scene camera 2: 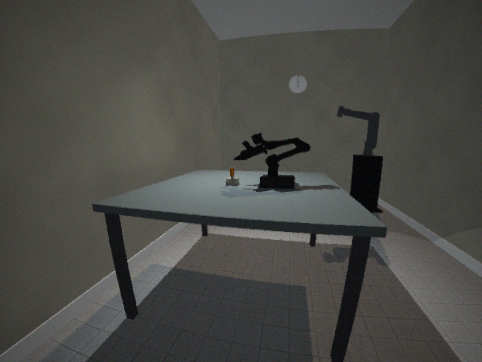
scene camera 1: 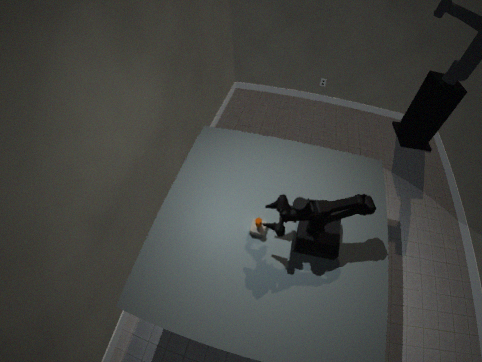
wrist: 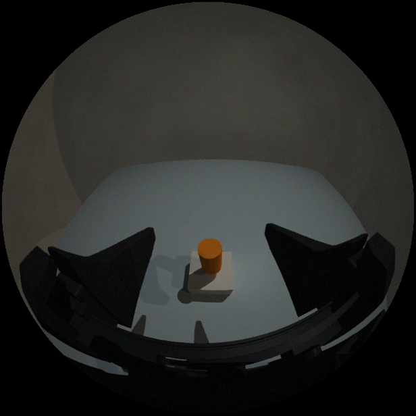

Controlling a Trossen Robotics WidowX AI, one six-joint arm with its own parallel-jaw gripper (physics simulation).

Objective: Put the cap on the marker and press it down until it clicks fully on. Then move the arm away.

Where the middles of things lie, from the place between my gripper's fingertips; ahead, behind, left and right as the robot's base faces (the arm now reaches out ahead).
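Scene:
The orange cap point(wrist: 209, 250) sits 9 cm below my hand, and it is 2 cm ahead of my hand as well. There is also the pale block point(wrist: 199, 282), which is 16 cm below my hand and 2 cm ahead of it.

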